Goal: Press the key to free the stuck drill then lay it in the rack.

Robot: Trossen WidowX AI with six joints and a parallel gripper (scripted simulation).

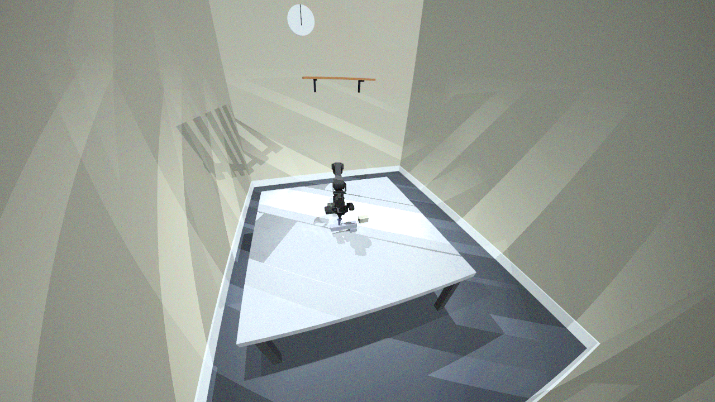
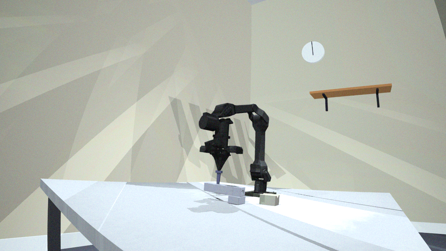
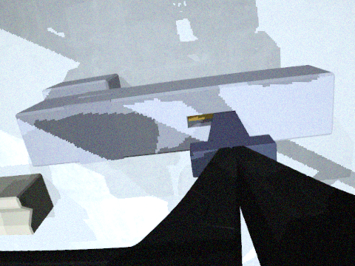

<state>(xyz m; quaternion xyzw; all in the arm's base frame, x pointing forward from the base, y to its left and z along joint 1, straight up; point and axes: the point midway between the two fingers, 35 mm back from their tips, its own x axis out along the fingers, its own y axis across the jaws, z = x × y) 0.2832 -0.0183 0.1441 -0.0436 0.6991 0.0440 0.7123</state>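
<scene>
Right now the blue key is 3 cm below my gripper tip. Round my gripper tip: grey housing block (8 cm below, 3 cm to the left, 1 cm behind); then rack (19 cm to the left, 11 cm below, 10 cm behind); then drill (8 cm below, 5 cm to the left, 1 cm behind).
</scene>
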